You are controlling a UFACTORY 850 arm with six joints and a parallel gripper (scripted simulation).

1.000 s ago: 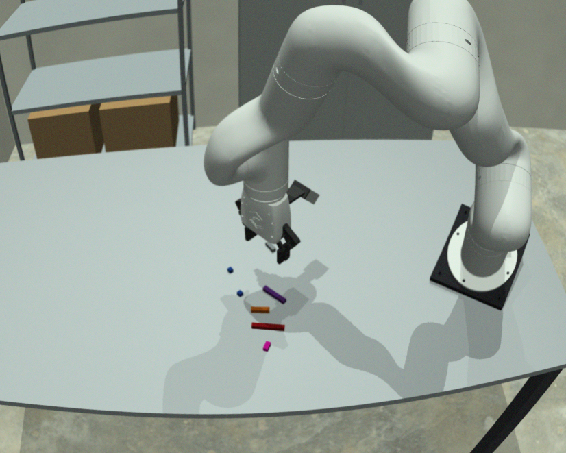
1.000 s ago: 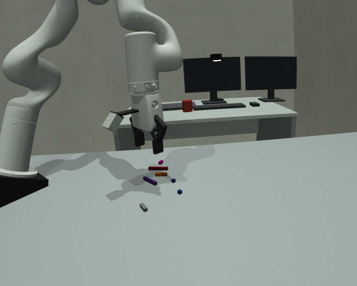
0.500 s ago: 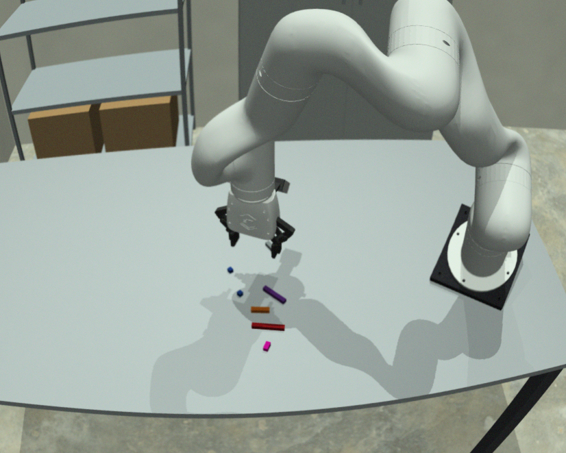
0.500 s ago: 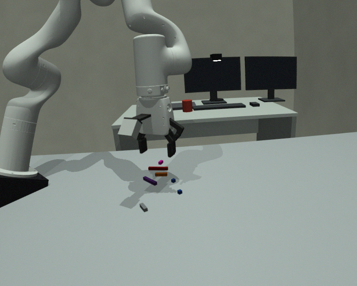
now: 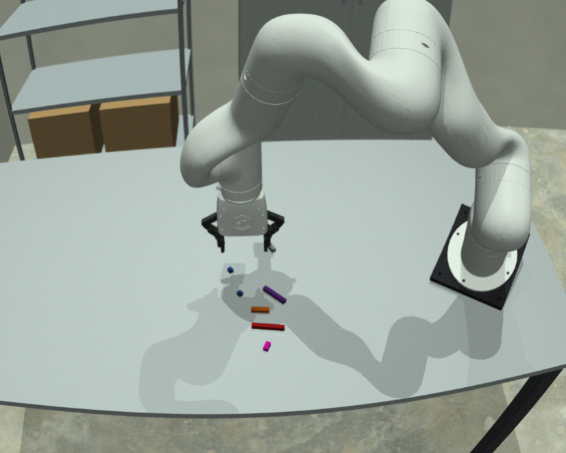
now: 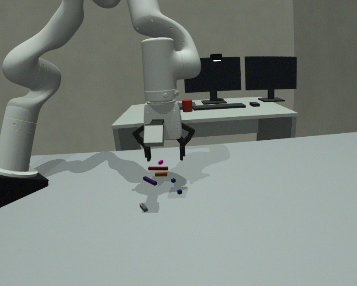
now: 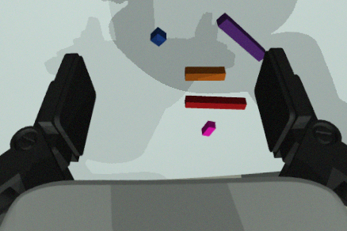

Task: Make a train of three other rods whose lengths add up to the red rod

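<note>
The blue rod lies 110 mm below my hand, 40 mm ahead of it and 20 mm to the right of it. Also, from my hand: grey rod (110 mm below, 100 mm to the right, 50 mm behind); orange rod (110 mm below, 90 mm to the left, 40 mm behind); purple rod (110 mm below, 70 mm behind, 50 mm to the left).
</note>
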